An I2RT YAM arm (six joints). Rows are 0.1 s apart.
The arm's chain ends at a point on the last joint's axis. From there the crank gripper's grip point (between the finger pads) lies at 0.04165 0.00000 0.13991 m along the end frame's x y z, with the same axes.
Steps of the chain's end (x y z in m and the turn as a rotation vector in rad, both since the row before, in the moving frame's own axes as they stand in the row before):
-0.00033 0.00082 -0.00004 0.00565 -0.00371 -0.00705
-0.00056 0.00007 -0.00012 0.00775 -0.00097 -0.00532
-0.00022 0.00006 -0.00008 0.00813 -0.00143 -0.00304
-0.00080 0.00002 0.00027 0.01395 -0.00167 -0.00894
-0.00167 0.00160 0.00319 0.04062 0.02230 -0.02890
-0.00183 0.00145 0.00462 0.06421 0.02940 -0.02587
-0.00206 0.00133 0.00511 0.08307 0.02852 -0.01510
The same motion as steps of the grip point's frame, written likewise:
-0.00085 -0.00026 0.00011 0.00565 -0.00371 -0.00705
-0.00070 -0.00124 -0.00008 0.00775 -0.00097 -0.00532
-0.00042 -0.00120 -0.00003 0.00813 -0.00143 -0.00304
-0.00104 -0.00230 0.00032 0.01395 -0.00167 -0.00894
0.00134 -0.00531 0.00209 0.04062 0.02230 -0.02890
0.00213 -0.00862 0.00301 0.06421 0.02940 -0.02587
0.00182 -0.01089 0.00336 0.08307 0.02852 -0.01510

